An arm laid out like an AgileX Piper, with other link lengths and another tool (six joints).
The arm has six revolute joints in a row. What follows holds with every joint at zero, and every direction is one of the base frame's.
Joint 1 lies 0.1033 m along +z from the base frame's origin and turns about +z.
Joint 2 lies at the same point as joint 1 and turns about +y.
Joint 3 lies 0.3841 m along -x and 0.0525 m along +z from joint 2 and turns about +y.
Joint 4 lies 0.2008 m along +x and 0.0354 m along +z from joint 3 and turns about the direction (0.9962, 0, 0.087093).
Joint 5 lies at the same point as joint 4 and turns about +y.
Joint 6 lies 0.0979 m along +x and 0.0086 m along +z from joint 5 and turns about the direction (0.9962, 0, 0.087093).
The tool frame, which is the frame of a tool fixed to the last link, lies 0.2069 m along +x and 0.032 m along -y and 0.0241 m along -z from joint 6; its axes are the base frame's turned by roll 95.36, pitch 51.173 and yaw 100.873 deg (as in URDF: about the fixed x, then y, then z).
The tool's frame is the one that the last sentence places.
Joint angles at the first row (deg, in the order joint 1, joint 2, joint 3, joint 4, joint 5, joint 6):
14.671, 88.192, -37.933, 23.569, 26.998, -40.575
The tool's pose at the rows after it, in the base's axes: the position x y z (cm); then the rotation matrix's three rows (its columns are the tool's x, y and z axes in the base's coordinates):
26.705 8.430 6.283; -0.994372 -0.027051 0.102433; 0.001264 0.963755 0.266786; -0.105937 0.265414 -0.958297
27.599 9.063 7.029; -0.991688 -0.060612 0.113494; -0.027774 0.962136 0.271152; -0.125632 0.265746 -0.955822
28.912 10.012 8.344; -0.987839 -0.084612 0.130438; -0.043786 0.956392 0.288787; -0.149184 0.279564 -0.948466
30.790 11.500 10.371; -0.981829 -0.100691 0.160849; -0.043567 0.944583 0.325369; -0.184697 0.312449 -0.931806
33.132 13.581 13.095; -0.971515 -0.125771 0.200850; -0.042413 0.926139 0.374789; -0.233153 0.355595 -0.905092
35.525 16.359 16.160; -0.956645 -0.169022 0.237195; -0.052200 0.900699 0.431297; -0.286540 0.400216 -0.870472
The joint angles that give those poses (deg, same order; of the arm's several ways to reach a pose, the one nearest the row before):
15.716, 88.423, -38.818, 22.911, 26.688, -41.236
16.402, 88.450, -40.964, 22.287, 27.831, -41.506
16.703, 88.450, -44.639, 22.230, 30.151, -41.561
16.851, 88.495, -49.766, 23.304, 32.931, -41.534
17.300, 88.826, -56.208, 24.946, 35.814, -41.469
18.533, 89.764, -63.414, 26.805, 38.459, -41.413

